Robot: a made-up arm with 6 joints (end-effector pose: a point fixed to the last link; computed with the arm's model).
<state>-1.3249 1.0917 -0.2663 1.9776 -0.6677 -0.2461</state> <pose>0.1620 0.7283 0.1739 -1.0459 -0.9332 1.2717</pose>
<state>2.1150 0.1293 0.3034 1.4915 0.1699 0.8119</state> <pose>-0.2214 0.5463 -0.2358 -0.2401 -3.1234 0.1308</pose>
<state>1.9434 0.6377 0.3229 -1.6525 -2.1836 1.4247</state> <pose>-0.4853 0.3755 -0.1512 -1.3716 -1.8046 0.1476</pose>
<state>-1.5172 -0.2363 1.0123 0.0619 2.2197 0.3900</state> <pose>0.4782 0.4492 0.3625 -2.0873 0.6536 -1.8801</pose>
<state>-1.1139 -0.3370 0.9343 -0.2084 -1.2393 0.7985</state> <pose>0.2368 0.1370 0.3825 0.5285 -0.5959 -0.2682</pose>
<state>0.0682 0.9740 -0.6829 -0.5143 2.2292 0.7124</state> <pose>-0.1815 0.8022 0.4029 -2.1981 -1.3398 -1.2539</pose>
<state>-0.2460 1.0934 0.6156 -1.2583 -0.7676 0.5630</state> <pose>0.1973 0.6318 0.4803 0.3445 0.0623 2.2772</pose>
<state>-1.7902 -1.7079 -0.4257 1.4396 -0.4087 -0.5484</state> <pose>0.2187 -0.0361 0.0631 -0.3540 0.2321 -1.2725</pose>
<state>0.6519 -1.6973 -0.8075 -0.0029 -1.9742 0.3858</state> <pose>0.0116 -0.2615 -0.1464 1.1537 -0.9634 -0.0018</pose>
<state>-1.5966 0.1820 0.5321 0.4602 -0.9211 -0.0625</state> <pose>0.4916 0.4407 0.2620 0.1976 -0.5042 0.0017</pose>
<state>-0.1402 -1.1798 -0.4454 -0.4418 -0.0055 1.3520</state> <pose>0.1318 -0.2073 0.2319 1.3583 -0.7764 1.8989</pose>
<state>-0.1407 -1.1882 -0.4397 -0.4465 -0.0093 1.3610</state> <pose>0.1319 -0.2096 0.2268 1.3512 -0.7868 1.8982</pose>
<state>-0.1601 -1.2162 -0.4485 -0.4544 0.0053 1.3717</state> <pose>0.1364 -0.2117 0.2133 1.3763 -0.8074 1.9055</pose>
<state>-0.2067 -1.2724 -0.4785 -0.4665 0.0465 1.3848</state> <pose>0.1456 -0.2129 0.1878 1.4461 -0.8481 1.9215</pose>
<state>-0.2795 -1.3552 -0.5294 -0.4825 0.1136 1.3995</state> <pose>0.1547 -0.2111 0.1508 1.5552 -0.9205 1.9380</pose>
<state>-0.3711 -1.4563 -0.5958 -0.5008 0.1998 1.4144</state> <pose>0.1574 -0.2051 0.1072 1.6843 -1.0338 1.9424</pose>
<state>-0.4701 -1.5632 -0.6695 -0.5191 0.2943 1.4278</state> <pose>0.1505 -0.1951 0.0646 1.8076 -1.1845 1.9252</pose>
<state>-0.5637 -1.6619 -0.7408 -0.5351 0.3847 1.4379</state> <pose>0.1357 -0.1834 0.0300 1.9036 -1.3513 1.8872</pose>
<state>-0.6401 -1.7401 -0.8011 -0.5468 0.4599 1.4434</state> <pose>0.1188 -0.1727 0.0070 1.9658 -1.5017 1.8413</pose>
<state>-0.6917 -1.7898 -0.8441 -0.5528 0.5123 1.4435</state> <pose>0.1060 -0.1651 -0.0046 2.0033 -1.6065 1.8034</pose>
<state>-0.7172 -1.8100 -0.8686 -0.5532 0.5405 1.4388</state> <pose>0.1004 -0.1614 -0.0073 -1.9952 1.6268 -1.7542</pose>
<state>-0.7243 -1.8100 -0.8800 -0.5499 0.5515 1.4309</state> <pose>0.1005 -0.1603 -0.0049 -1.9978 1.6170 -1.7337</pose>
